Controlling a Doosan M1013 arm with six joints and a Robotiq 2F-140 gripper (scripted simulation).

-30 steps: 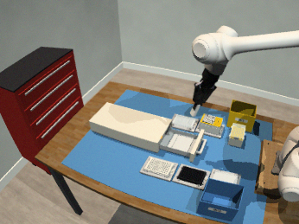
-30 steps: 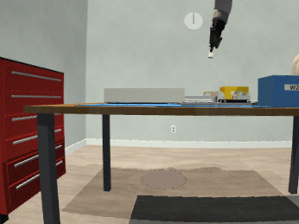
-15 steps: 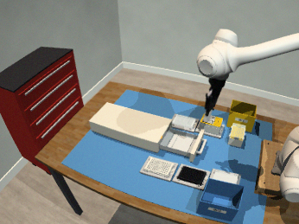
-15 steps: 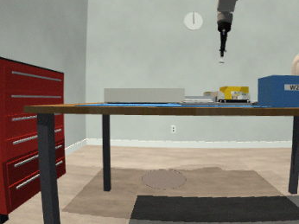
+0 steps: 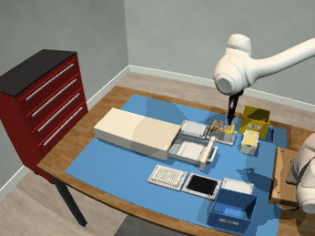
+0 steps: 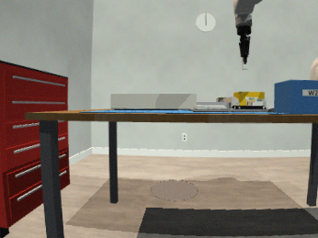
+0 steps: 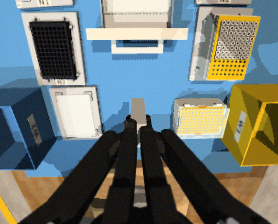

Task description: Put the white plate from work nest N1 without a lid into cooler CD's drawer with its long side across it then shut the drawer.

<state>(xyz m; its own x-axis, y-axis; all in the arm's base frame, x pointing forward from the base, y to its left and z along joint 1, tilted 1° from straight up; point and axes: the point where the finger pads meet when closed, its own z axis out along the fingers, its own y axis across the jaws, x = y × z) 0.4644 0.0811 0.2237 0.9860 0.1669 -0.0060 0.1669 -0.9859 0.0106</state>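
The white plate is 240 mm below my hand, 230 mm to the left of it and 190 mm ahead of it. The rest, counted from my hand: tip box 200 mm below, 190 mm to the right, 80 mm ahead; black plate 240 mm below, 200 mm to the left, 20 mm ahead; drawer 230 mm below, 210 mm ahead, 30 mm to the left.
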